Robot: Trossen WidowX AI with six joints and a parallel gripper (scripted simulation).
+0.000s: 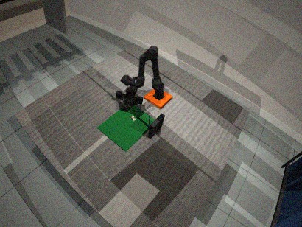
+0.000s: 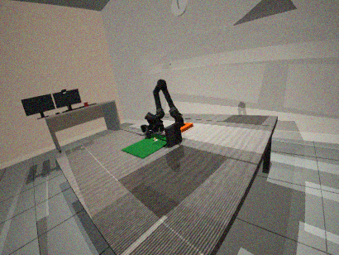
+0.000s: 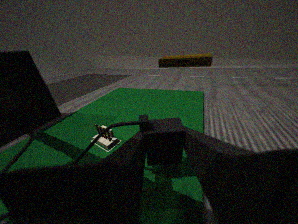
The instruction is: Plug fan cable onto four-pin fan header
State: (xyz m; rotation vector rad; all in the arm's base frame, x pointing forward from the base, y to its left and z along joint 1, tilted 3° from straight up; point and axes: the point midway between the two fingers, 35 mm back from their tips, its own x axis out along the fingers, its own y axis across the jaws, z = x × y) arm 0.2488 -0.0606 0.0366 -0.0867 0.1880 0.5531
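Now: gripper tip 8 cm to the right of the pale four-pin header and 4 cm above it. Also, from my gripper tip: green board 5 cm ahead, 9 cm to the left, 6 cm below; then dark fan 4 cm behind, 23 cm to the left, 2 cm above; then dark plug 1 cm below.
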